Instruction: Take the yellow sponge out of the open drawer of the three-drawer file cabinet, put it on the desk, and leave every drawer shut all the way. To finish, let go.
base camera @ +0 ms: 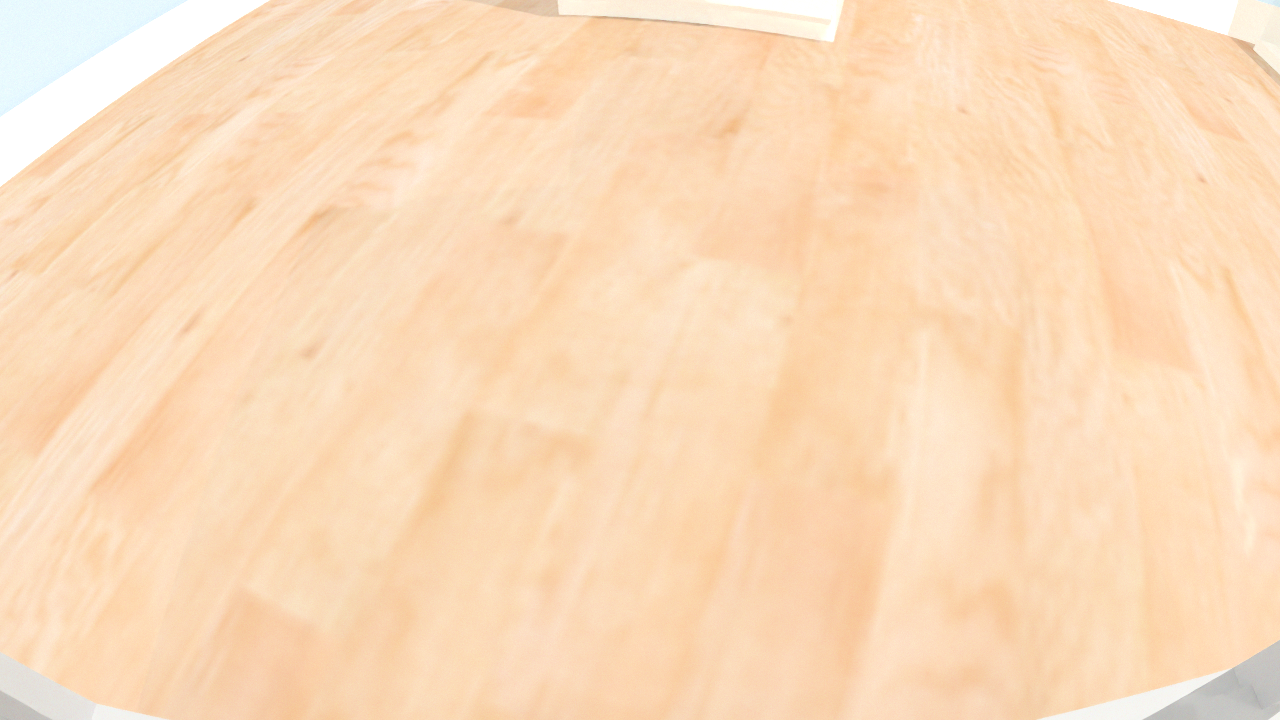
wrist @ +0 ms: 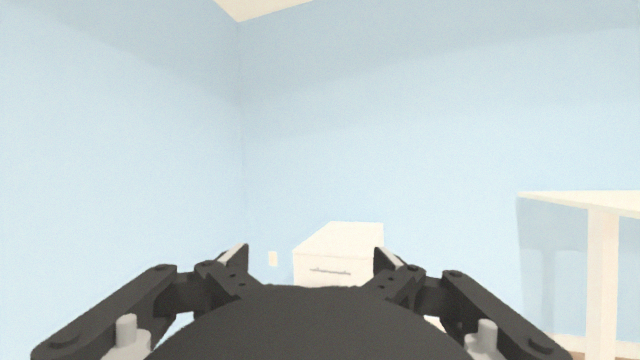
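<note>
A white drawer cabinet point(wrist: 345, 239) stands near the room corner in the wrist view, beyond the fingers. Its top drawer front shows one thin grey handle and looks flush; the lower part is hidden behind my gripper, so its number of drawers cannot be told. The bottom of a white cabinet point(base camera: 698, 12) shows at the top edge of the base camera view. My gripper point(wrist: 311, 259) is open and empty, well short of the cabinet. A pale desk point(wrist: 580, 198) stands at the right of the wrist view. The yellow sponge and an open drawer do not show in either view.
A desk leg point(wrist: 602, 280) stands right of the cabinet. Pale blue walls point(wrist: 125, 150) meet in a corner to the left, with a small outlet plate point(wrist: 272, 258). The wooden floor point(base camera: 626, 358) spreads ahead of the base. A white baseboard point(base camera: 98, 85) runs along its left.
</note>
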